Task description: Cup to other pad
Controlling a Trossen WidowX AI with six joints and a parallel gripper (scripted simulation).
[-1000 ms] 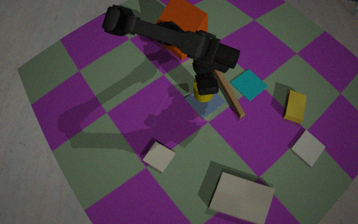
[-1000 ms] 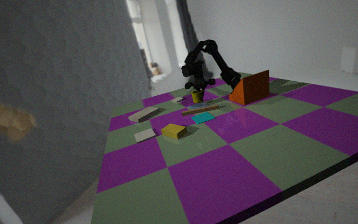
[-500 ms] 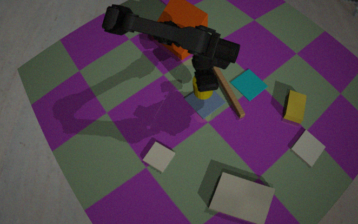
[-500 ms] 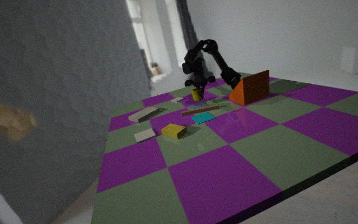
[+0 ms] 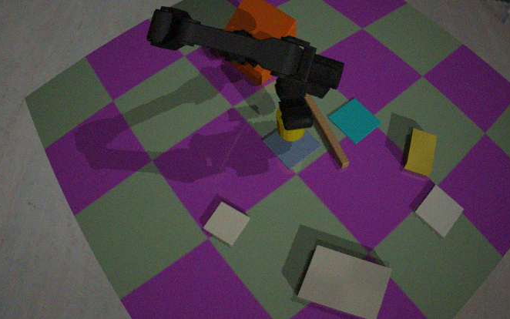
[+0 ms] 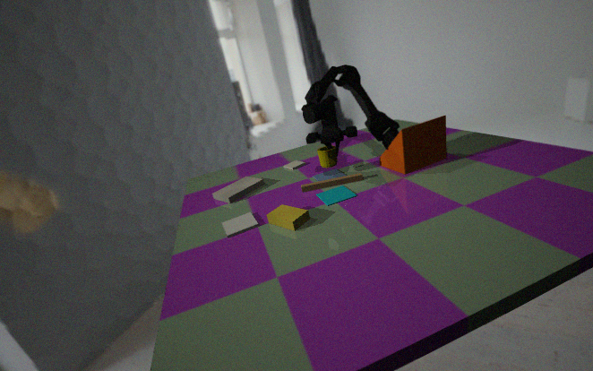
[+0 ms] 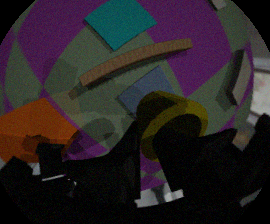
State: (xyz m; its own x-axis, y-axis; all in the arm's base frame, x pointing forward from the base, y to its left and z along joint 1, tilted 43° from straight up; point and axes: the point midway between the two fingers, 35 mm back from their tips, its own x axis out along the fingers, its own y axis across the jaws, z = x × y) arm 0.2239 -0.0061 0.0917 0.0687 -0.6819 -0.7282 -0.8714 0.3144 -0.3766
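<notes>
The cyan pad lies 80 mm ahead of my gripper tip, 160 mm to the left of it and 90 mm below it. From my gripper tip the other things lie so: yellow cup 20 mm ahead, 20 mm to the right; wooden bar 60 mm ahead, 70 mm to the left, 80 mm below.
</notes>
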